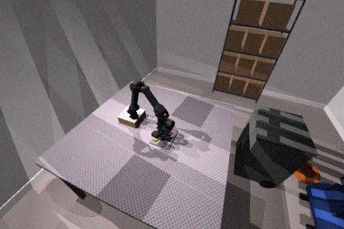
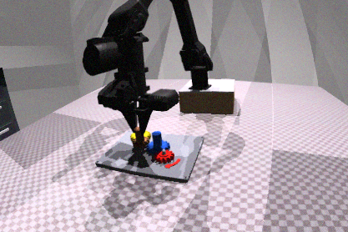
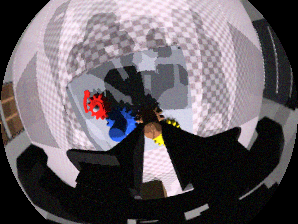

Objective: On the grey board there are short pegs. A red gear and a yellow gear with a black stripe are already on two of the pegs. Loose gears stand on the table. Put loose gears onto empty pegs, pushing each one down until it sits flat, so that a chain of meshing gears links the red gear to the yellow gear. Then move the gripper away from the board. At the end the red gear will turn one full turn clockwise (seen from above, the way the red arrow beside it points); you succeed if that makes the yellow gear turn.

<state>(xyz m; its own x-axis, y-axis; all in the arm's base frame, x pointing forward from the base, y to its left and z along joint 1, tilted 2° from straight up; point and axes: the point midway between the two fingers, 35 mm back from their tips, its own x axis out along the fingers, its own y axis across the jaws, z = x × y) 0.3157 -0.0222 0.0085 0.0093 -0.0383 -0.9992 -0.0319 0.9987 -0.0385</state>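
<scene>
The brown gear is 10 mm below my gripper tip. Round my gripper tip: blue gear 40 mm to the left, 20 mm below, 10 mm behind; yellow gear 40 mm behind, 30 mm to the right, 30 mm below; grey board 40 mm below, 30 mm to the left.
</scene>
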